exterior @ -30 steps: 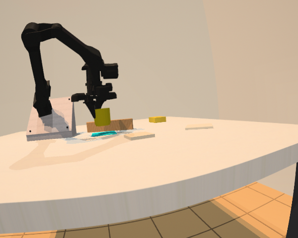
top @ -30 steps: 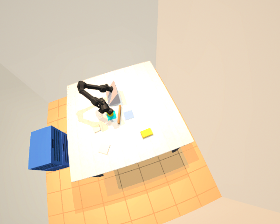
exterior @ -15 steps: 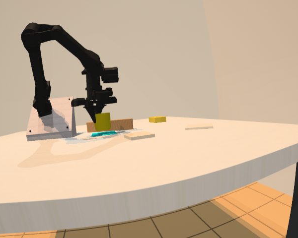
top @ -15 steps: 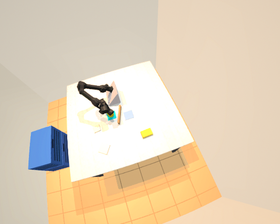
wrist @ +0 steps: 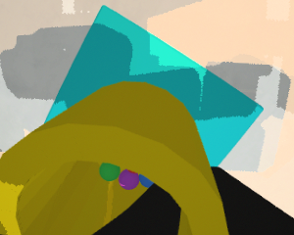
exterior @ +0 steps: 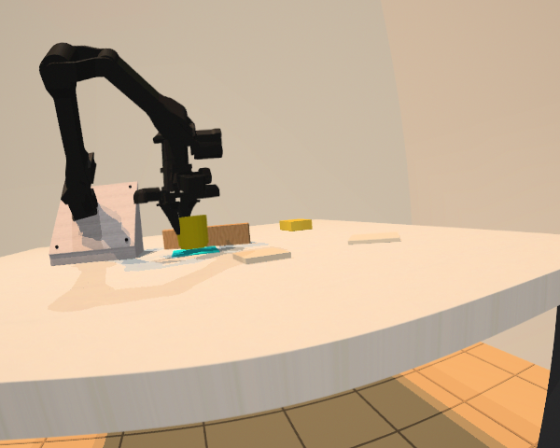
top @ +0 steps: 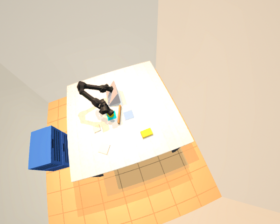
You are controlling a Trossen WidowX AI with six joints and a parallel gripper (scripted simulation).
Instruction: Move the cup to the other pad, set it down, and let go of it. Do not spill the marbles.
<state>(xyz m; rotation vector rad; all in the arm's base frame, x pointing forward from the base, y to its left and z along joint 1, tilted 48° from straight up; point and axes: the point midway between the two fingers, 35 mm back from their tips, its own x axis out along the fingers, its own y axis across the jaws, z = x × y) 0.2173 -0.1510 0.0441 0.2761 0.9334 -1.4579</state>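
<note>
My gripper tip is 50 mm above the cyan pad, 30 mm short of it and 10 mm to the right of it. Round my gripper tip: wooden bar (100 mm to the left, 70 mm ahead, 30 mm below); then yellow cup (20 mm ahead, 10 mm to the left); then blue marble (20 mm to the left, 20 mm below, 10 mm ahead).
</note>
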